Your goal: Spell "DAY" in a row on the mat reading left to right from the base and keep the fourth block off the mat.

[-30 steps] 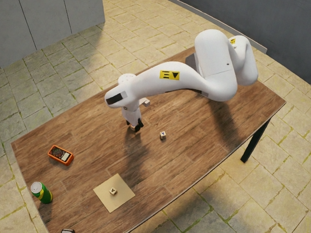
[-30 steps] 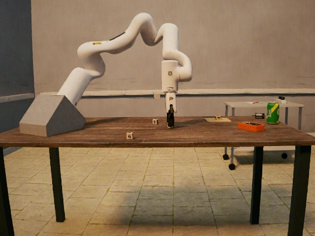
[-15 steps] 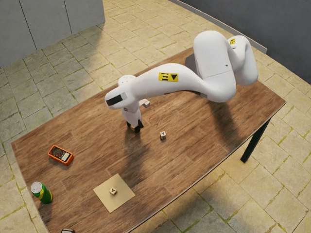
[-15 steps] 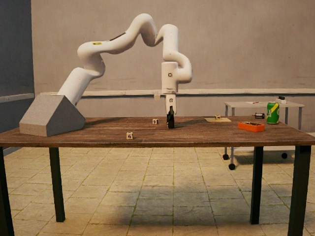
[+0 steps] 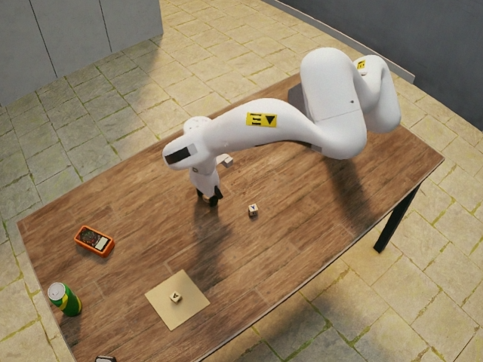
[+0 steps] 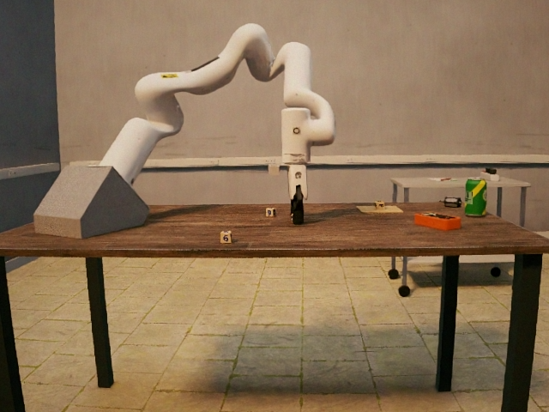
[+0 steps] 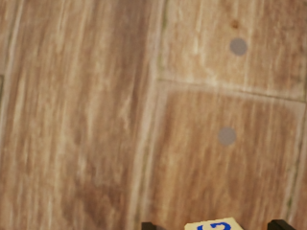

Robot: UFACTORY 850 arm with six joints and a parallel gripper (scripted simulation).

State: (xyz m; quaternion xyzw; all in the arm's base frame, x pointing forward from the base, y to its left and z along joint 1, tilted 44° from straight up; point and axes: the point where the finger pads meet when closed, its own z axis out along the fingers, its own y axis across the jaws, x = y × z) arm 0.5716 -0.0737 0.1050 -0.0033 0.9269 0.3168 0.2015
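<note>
Now: hand 280 mm short of the tan mat, 250 mm to the right of it and 20 mm above it. Round my hand: dark object (540 mm ahead, 310 mm to the left).
</note>
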